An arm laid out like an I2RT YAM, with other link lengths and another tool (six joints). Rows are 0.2 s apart.
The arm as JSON. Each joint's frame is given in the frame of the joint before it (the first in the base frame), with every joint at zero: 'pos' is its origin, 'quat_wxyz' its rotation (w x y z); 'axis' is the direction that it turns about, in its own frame. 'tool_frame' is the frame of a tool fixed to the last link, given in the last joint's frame.
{
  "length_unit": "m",
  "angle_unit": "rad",
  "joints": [
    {
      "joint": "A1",
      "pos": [
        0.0,
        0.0,
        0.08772
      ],
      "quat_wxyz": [
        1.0,
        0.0,
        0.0,
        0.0
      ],
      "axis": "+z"
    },
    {
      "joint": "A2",
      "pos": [
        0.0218,
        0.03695,
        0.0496
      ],
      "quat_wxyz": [
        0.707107,
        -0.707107,
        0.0,
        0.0
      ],
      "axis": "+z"
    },
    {
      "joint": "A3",
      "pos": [
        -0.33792,
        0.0,
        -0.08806
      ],
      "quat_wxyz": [
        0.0,
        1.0,
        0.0,
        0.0
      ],
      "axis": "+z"
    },
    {
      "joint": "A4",
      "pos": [
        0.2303,
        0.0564,
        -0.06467
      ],
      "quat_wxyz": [
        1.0,
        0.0,
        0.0,
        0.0
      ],
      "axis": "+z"
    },
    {
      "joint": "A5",
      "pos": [
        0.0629,
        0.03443,
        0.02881
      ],
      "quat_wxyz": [
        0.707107,
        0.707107,
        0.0,
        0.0
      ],
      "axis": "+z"
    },
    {
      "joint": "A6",
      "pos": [
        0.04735,
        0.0,
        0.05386
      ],
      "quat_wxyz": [
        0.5,
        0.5,
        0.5,
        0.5
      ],
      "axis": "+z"
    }
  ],
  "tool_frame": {
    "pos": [
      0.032,
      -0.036,
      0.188
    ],
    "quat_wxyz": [
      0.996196,
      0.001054,
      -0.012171,
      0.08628
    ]
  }
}
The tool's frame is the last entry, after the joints.
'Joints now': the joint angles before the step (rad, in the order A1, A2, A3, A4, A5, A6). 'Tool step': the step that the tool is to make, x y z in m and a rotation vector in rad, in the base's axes. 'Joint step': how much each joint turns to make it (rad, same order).
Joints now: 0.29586, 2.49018, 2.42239, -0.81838, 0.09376, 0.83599
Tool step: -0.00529, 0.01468, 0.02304, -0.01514, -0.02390, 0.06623
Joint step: 0.01749, -0.04088, -0.00885, -0.00932, -0.01467, -0.05145
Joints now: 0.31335, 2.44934, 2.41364, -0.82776, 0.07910, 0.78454
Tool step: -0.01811, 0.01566, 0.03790, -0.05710, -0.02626, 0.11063
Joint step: 0.02667, -0.08457, -0.03603, -0.03412, -0.00782, -0.10468
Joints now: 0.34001, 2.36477, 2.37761, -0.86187, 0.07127, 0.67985
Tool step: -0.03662, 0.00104, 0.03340, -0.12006, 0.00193, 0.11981
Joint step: 0.02696, -0.12625, -0.10350, -0.05413, 0.02495, -0.14380
